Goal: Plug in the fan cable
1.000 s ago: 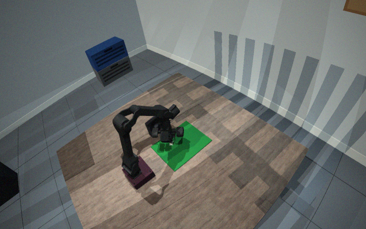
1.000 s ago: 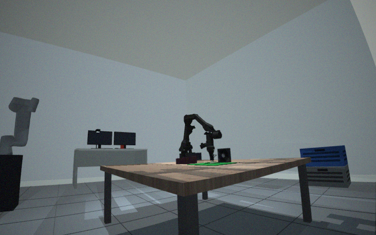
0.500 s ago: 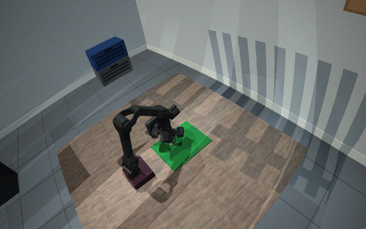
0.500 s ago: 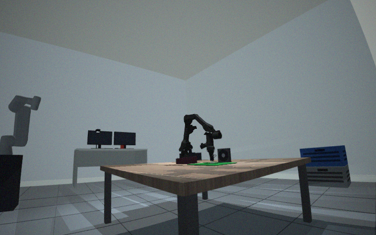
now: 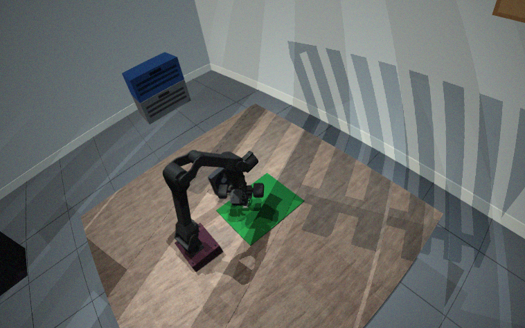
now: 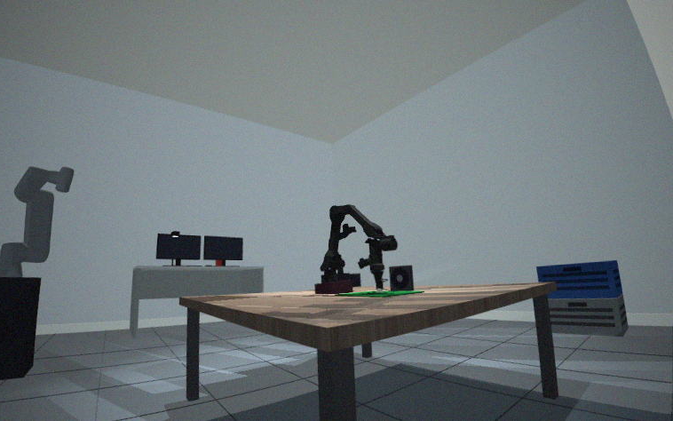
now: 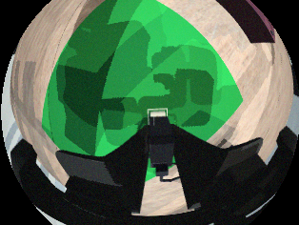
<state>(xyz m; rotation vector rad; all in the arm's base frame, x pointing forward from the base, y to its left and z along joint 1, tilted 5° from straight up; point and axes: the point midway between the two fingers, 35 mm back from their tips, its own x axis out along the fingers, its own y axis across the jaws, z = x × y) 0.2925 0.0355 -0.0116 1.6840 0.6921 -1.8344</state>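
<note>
Now: gripper tip 4 cm short of the green board, 4 cm to the left of it and 4 cm above it. Also, from my gripper tip: black fan: 1 cm ahead, 15 cm to the left, 3 cm above; then black plug: 1 cm ahead, 1 cm to the left, 1 cm above.
</note>
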